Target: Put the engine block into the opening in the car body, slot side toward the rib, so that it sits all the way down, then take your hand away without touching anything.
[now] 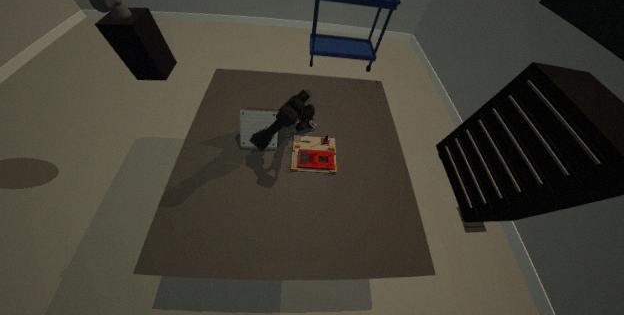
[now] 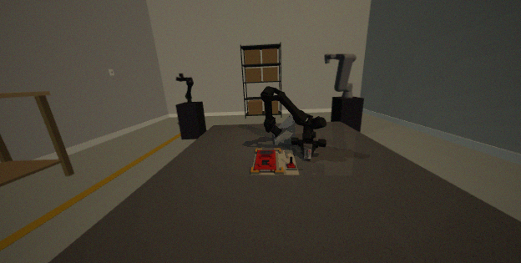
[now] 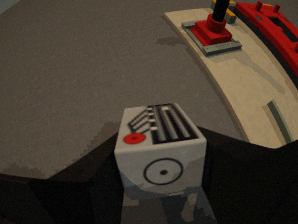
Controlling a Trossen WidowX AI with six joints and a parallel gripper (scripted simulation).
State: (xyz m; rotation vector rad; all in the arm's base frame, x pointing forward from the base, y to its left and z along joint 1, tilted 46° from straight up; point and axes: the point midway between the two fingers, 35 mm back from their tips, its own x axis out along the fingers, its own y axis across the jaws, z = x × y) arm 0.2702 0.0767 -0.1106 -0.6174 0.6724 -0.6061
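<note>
Now: the engine block 2 cm behind my gripper tip.
</note>
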